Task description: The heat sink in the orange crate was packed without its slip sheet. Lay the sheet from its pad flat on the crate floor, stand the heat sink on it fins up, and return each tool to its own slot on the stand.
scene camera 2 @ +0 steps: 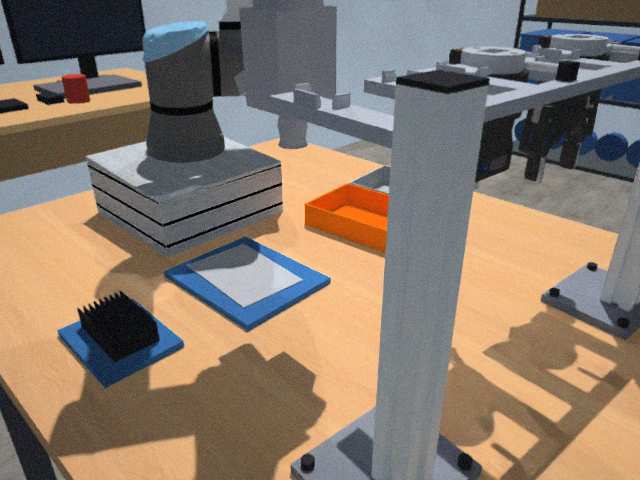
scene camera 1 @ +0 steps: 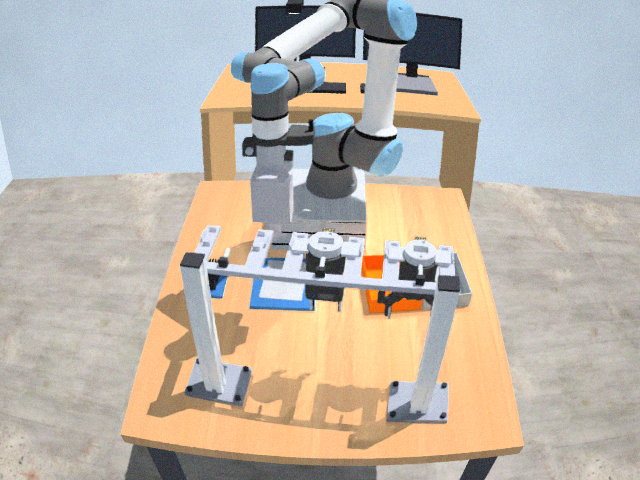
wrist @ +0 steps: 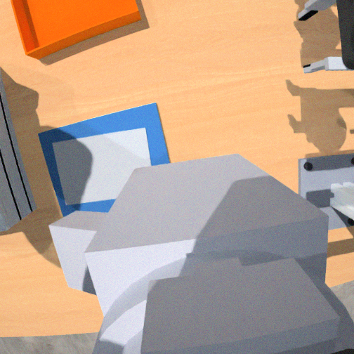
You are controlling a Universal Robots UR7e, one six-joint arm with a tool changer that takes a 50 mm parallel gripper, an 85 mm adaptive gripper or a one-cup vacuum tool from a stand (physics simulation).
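Places are measured from the arm's base along level axes (x ahead, y right, z down), in millimetres.
Pixels of known places: arm's base, origin of its link: [scene camera 2: 186, 148] [scene camera 1: 331, 184].
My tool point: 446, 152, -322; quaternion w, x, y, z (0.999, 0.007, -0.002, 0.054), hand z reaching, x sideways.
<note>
For each thing: its top centre in the pictures, then the offset to it from my tool point, as dx, dy, dz. "spot": a spot on its surface instead.
- pale slip sheet, centre of its top: [scene camera 2: 243, 272] [scene camera 1: 284, 279] -131, -17, +426
- black heat sink, centre of its top: [scene camera 2: 115, 314] [scene camera 1: 207, 268] -138, +192, +398
- smaller blue pad, a spot on its surface: [scene camera 2: 105, 377] spot: -74, +247, +428
- orange crate, centre of its top: [scene camera 2: 386, 193] [scene camera 1: 417, 274] -106, -368, +395
- grey bin, a spot on its surface: [scene camera 1: 464, 284] spot: -86, -505, +418
The arm carries the one-cup vacuum tool; its cup [scene camera 2: 292, 135] hangs above the table behind the sheet's pad, with nothing on it. The tool's grey body hides the cup in the wrist view. The pale slip sheet [scene camera 1: 281, 290] [scene camera 2: 245, 279] [wrist: 112, 165] lies flat on its blue pad [scene camera 1: 281, 304] [scene camera 2: 248, 319] [wrist: 159, 135]. The black heat sink [scene camera 2: 118, 328] stands fins up on a smaller blue pad [scene camera 2: 105, 377]. The orange crate [scene camera 1: 373, 268] [scene camera 2: 341, 232] [wrist: 85, 37] shows a bare floor where visible. The tool stand [scene camera 1: 310, 277] [scene camera 2: 434, 258] holds two grippers in its slots; its left slot in scene camera 1 is empty.
The parallel gripper [scene camera 1: 324, 268] and the adaptive gripper [scene camera 1: 418, 271] hang from the stand, partly over the pad and crate in scene camera 1. A grey bin [scene camera 1: 464, 284] stands beside the crate. The robot's base block [scene camera 2: 186, 201] is close behind the sheet's pad.
</note>
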